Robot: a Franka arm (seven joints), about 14 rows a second.
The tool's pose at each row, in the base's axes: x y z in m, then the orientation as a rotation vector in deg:
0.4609 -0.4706 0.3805 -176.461 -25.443 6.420
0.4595 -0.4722 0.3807 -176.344 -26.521 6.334
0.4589 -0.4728 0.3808 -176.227 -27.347 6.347
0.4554 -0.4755 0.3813 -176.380 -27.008 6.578
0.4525 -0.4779 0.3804 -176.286 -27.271 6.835
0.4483 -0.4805 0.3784 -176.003 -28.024 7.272
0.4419 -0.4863 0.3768 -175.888 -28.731 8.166
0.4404 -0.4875 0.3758 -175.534 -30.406 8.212
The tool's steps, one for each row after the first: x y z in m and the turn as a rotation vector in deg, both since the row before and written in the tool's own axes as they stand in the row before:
-0.0018 0.0011 -0.0001 -0.069 0.037 -0.695
-0.0008 0.0004 -0.0001 -0.026 -0.020 -0.535
-0.0042 0.0015 -0.0003 -0.076 -0.156 0.236
-0.0034 0.0015 0.0011 0.062 -0.161 -0.175
-0.0046 0.0013 0.0023 0.169 -0.268 -0.507
-0.0077 0.0036 0.0020 0.036 -0.582 -0.450
-0.0017 0.0007 0.0011 0.026 -0.044 -1.100

